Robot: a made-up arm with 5 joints.
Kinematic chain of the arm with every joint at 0, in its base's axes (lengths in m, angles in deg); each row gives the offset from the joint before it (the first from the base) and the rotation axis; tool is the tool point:
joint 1: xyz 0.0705 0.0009 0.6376 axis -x
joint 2: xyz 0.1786 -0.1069 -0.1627 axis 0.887 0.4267 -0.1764
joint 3: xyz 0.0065 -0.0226 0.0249 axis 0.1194 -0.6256 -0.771
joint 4: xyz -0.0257 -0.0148 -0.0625 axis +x
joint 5: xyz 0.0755 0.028 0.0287 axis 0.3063 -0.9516 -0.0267
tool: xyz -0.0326 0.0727 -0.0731
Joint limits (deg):
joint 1: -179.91..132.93
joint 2: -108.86..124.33
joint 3: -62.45..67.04
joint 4: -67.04..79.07
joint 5: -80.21..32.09
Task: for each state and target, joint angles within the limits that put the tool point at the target. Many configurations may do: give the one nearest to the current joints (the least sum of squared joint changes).
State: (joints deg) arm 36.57 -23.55 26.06 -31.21 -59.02
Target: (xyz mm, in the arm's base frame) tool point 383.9 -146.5 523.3
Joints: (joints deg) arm 18.65 -50.84 67.04 -16.06 -17.35
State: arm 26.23 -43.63 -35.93 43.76 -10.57
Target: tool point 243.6 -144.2 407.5
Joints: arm 9.43 -53.51 -27.01 18.76 2.76
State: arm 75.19 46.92 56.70 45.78 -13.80
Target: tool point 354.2 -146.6 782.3
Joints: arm 94.88 51.00 67.04 39.95 2.25
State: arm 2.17 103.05 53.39 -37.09 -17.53
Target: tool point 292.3 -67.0 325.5
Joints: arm 6.15 77.25 67.04 -60.16 9.93
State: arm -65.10 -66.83 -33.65 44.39 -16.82
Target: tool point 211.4 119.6 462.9
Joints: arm -58.16 -63.27 -34.23 53.16 -20.91
